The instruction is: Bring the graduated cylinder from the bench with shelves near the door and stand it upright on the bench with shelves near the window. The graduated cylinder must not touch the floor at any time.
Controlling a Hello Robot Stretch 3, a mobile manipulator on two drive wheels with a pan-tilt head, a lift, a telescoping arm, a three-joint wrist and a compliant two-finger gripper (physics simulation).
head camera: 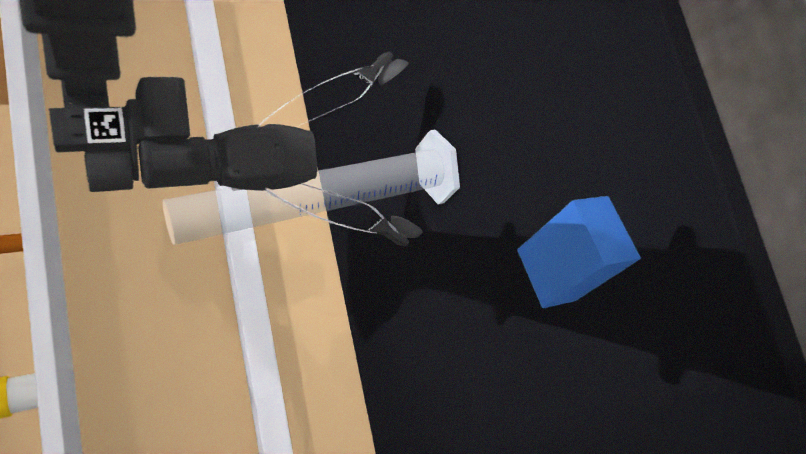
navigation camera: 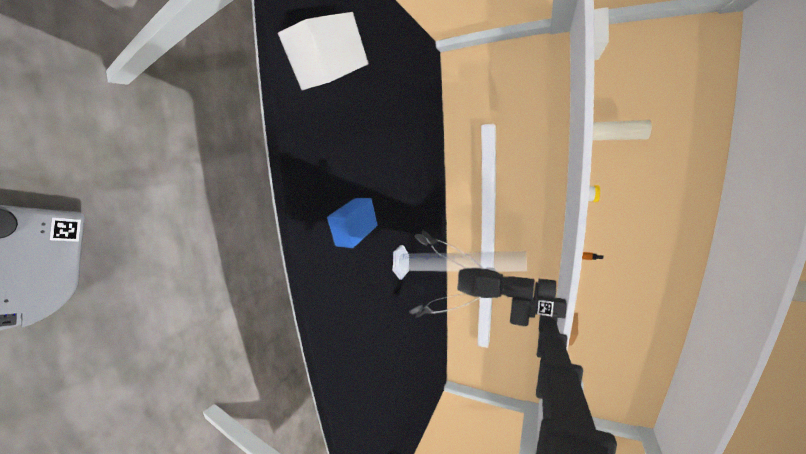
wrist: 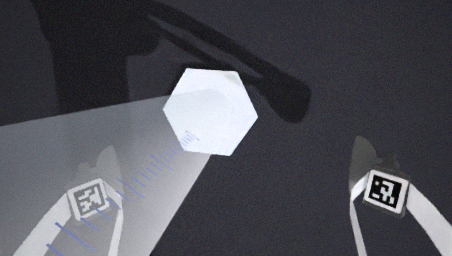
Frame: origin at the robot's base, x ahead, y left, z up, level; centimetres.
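Where they show: gripper, fingertip midpoint: [head camera: 412, 149] [navigation camera: 412, 273] [wrist: 233, 160].
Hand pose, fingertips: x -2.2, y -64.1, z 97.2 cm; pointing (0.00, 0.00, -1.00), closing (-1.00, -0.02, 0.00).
Observation:
Each offset is from my fingertips to the top centre of the thing. "pt": to the spot under its first point. Level surfaces: height alone.
The graduated cylinder {dx +4.0, dy -3.0, dz +26.8 cm} [head camera: 366, 180] [navigation camera: 507, 261] [wrist: 215, 120] is clear with blue marks and stands upright on its white hexagonal base on the black bench top {dz -5.8 cm} [head camera: 535, 101] [navigation camera: 349, 366] [wrist: 325, 45]. Which of the two benches this is, I cannot tell. My gripper [head camera: 396, 149] [navigation camera: 423, 274] [wrist: 235, 164] is open with nothing held. In the head view its palm and one finger overlap the cylinder's tube. In the wrist view the left finger shows through the clear tube, and the right finger is apart from it. The exact depth between fingers and tube is unclear.
A blue block {dx +10.8, dy +20.8, dz -1.8 cm} [head camera: 580, 250] [navigation camera: 352, 222] stands near the cylinder's base. A white box {dx +37.4, dy +34.3, dz +0.0 cm} [navigation camera: 324, 50] is farther along the bench. A white bar {pt dx +18.5, dy -38.4, dz +11.6 cm} [head camera: 248, 281] [navigation camera: 488, 197] runs behind the cylinder. The shelf {dz +38.0 cm} [navigation camera: 580, 140] holds small items, and my arm reaches beside it.

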